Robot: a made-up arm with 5 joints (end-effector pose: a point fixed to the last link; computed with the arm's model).
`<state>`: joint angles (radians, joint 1 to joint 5).
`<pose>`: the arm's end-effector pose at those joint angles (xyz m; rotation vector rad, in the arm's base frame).
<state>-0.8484 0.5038 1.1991 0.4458 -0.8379</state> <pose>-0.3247 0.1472 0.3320 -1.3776 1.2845 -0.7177</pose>
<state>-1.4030 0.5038 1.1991 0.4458 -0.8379</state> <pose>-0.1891 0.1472 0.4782 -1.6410 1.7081 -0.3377</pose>
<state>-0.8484 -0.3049 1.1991 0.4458 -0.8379</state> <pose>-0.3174 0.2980 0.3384 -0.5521 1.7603 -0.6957</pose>
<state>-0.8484 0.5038 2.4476 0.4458 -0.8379</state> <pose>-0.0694 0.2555 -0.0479 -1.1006 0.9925 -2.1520</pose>
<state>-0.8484 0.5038 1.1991 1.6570 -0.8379</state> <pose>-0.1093 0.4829 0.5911 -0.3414 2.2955 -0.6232</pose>
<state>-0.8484 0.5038 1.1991 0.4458 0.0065</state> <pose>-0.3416 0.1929 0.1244 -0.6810 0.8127 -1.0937</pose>
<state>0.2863 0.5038 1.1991 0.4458 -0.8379</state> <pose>-0.2867 0.1472 -0.0576 -0.7144 0.3678 -1.2385</pose>
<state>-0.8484 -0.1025 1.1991 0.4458 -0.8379</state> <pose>-0.3279 0.2618 0.3292 -0.7687 1.6603 -0.7096</pose>
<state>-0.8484 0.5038 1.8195 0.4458 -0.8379</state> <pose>-0.2376 0.2651 0.1349 -1.2988 1.1947 -1.4405</pose>
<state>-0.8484 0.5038 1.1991 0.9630 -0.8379</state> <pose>-0.2881 0.3350 0.4270 -0.9872 1.7611 -0.7036</pose>
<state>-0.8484 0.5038 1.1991 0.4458 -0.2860</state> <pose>-0.3558 0.1721 0.1959 -0.9253 0.9834 -0.9835</pose>
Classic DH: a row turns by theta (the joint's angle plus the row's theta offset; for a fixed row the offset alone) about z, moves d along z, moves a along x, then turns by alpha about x. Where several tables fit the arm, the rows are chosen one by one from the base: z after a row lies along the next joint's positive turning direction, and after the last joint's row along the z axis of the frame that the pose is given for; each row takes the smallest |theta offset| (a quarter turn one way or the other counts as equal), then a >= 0, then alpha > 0; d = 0 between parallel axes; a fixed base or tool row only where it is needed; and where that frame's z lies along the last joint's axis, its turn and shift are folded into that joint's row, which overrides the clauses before.
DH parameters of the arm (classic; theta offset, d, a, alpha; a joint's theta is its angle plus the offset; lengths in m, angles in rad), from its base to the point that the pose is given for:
base (fixed): 0 0.167 0 1.5708
joint 1: 1.5708 -0.2113 0.0465 -1.5708
joint 2: -1.5708 0.0257 0.2219 1.5708
joint 3: 1.5708 -0.1406 0.0934 -1.5708
joint 4: -1.5708 0.0231 0.2734 1.5708
joint 5: -1.5708 -0.0887 0.0487 1.5708
tool (fixed): 1.5708 -0.2556 0 0

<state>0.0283 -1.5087 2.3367 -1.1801 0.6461</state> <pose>-0.1479 0.3105 -0.3619 0.1278 0.2614 -1.8146</pose>
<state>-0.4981 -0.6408 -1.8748 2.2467 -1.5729</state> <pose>0.2829 -0.2828 0.1436 1.7519 0.2845 -2.4037</pose>
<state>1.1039 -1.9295 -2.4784 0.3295 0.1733</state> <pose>0.3389 0.6844 0.2630 0.4767 2.1664 -1.9065</pose>
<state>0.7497 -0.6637 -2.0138 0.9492 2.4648</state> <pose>0.0142 -0.2954 -0.0344 0.7756 1.2506 0.9824</pose>
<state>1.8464 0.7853 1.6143 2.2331 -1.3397</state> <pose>-0.2038 0.5202 -0.1514 0.2784 -0.3166 -0.0822</pose>
